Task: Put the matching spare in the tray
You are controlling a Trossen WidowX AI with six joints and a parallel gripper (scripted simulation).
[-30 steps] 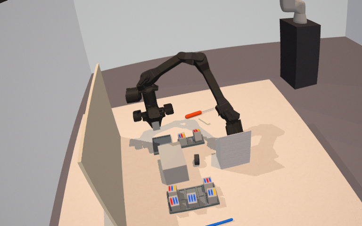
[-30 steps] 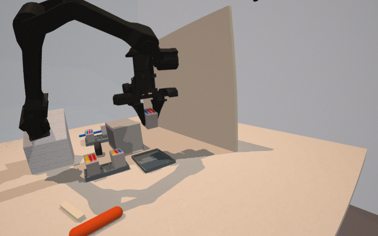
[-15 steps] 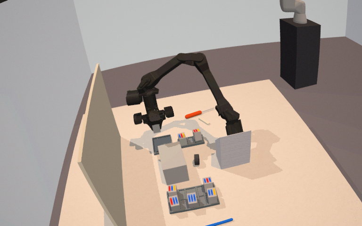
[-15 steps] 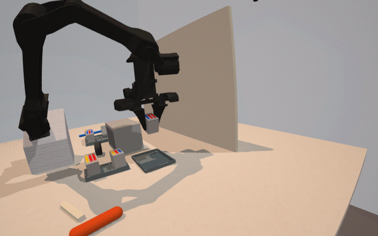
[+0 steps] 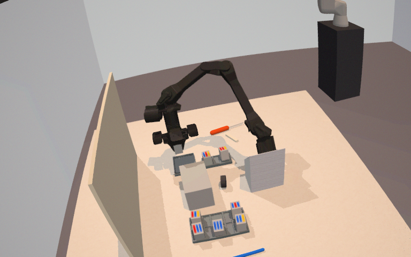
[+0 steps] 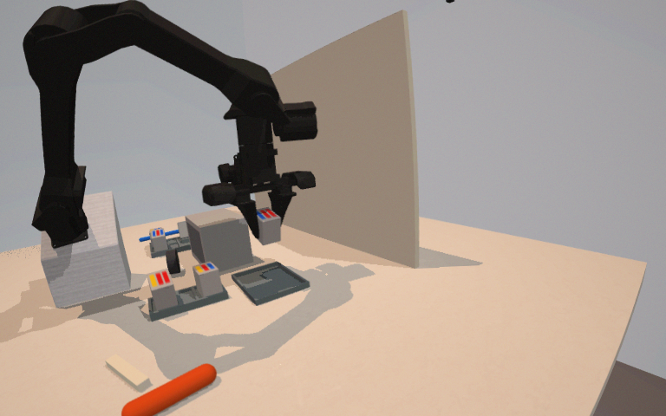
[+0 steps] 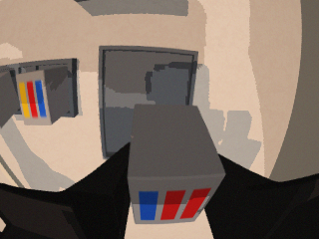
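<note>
My gripper tip is now 10 mm past the dark grey tray and 80 mm above it. Also, from my gripper tip: grey spare block (30 mm above); then small rack (150 mm behind, 30 mm to the left, 80 mm below); then grey mounted unit (30 mm behind, 210 mm to the left, 40 mm below).
</note>
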